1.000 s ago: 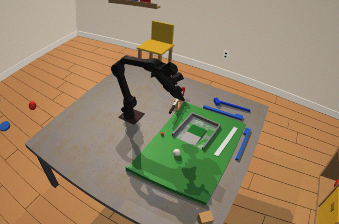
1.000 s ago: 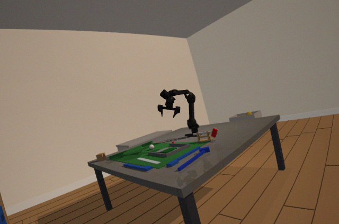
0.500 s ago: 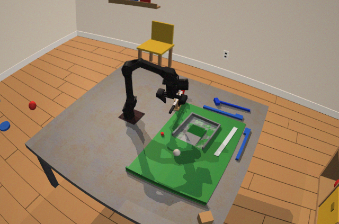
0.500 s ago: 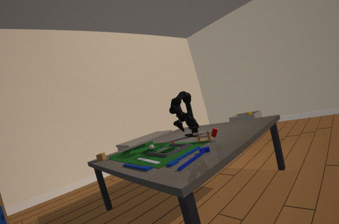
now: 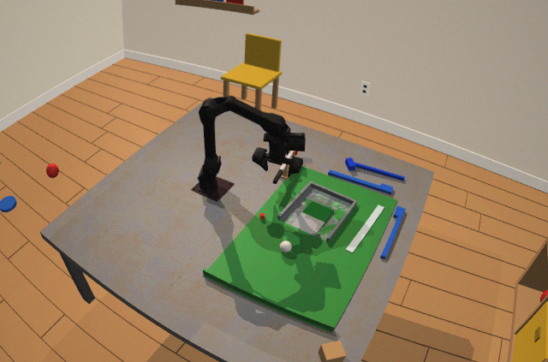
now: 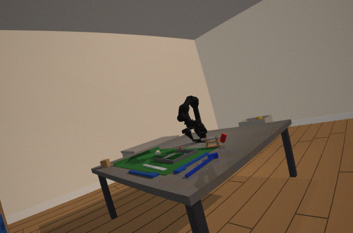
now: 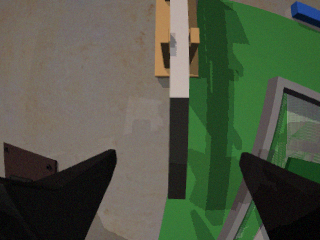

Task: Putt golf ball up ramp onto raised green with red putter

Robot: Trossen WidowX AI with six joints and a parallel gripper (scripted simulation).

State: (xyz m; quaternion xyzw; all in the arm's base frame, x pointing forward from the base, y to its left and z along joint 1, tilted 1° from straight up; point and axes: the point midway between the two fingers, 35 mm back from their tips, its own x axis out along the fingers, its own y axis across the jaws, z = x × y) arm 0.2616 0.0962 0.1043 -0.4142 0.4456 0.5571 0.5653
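My gripper tip is 180 mm to the left of the small red cube and 70 mm above it. The rest, counted from my gripper tip: red putter: 120 mm to the left, 20 mm below; green mat: 210 mm ahead, 220 mm to the right, 80 mm below; wooden putter stand: 130 mm to the left, 40 mm below.
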